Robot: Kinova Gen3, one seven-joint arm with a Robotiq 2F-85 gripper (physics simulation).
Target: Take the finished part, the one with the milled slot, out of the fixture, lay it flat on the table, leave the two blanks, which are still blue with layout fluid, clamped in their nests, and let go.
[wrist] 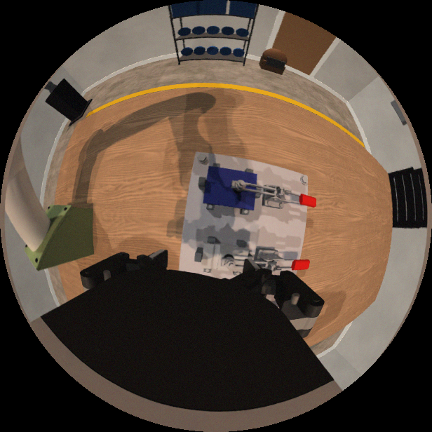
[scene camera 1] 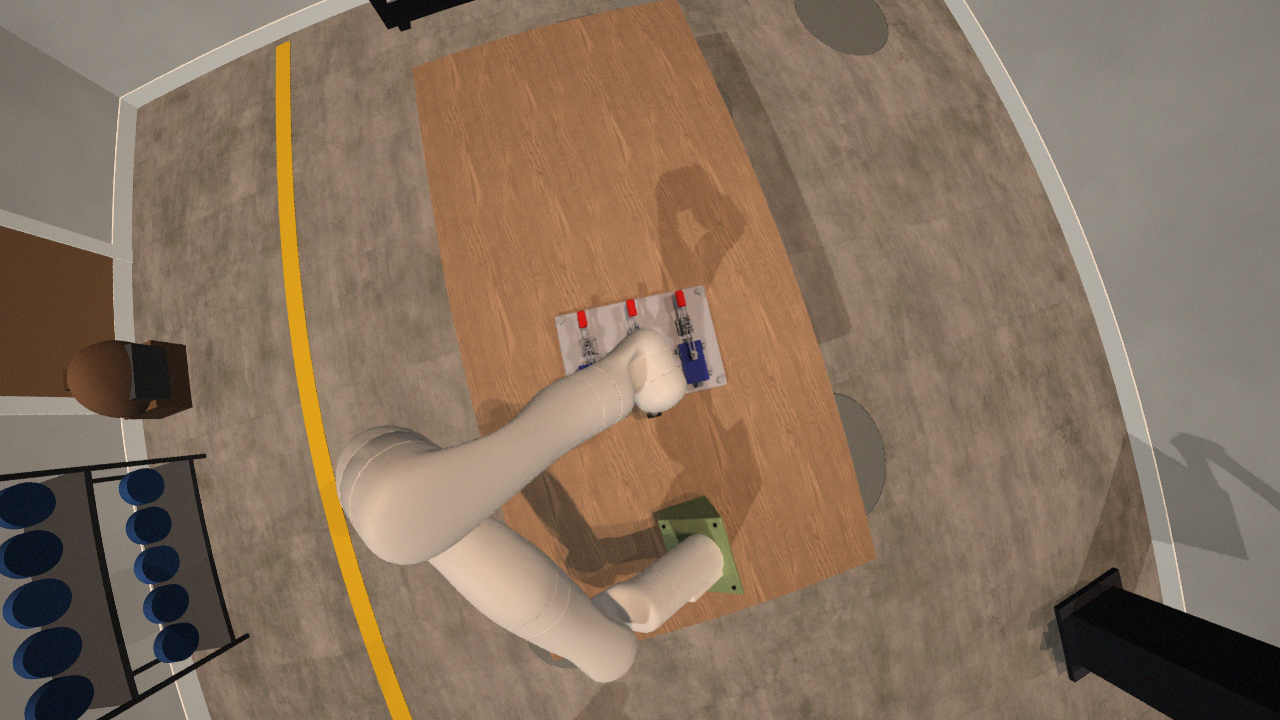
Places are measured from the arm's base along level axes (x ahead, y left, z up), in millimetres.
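Pixels of known places: arm's base at its link origin: [scene camera 1: 703,555].
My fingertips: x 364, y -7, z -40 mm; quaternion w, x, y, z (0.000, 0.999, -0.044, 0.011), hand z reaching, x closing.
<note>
For each thing: its top centre in the pictures, then the offset to it from my fingertips. Level surfaces: height alone.
- fixture plate at its top centre: [scene camera 1: 640,350] dx +70, dy -17, dz -86 mm
- blue blank at its top centre: [scene camera 1: 694,361] dx +4, dy -119, dz -70 mm
- wooden table at its surface level: dz -101 mm
The fixture plate [scene camera 1: 657,308] [wrist: 290,230] lies on the table with three nests in a row. A blue blank [scene camera 1: 586,367] [wrist: 217,195] sits in one end nest under its toggle clamp. The other blue blank [scene camera 1: 694,363] sits clamped in the opposite end nest; my gripper body hides it in the wrist view. The grey finished part [wrist: 212,252] is in the middle nest, partly hidden by the gripper, with its clamp arm reaching over it; its slot is hard to make out. My gripper [wrist: 204,263] is open and empty, above the plate near the middle nest. The arm hides its fingers in the scene view.
Red clamp handles [scene camera 1: 631,308] [wrist: 300,265] stick up along one long side of the plate. Small locating blocks surround the nests, and bolts stand at the plate's corners. The green arm base [scene camera 1: 729,564] [wrist: 72,232] stands on the wooden table [scene camera 1: 572,161] [wrist: 135,185], towards one end.
</note>
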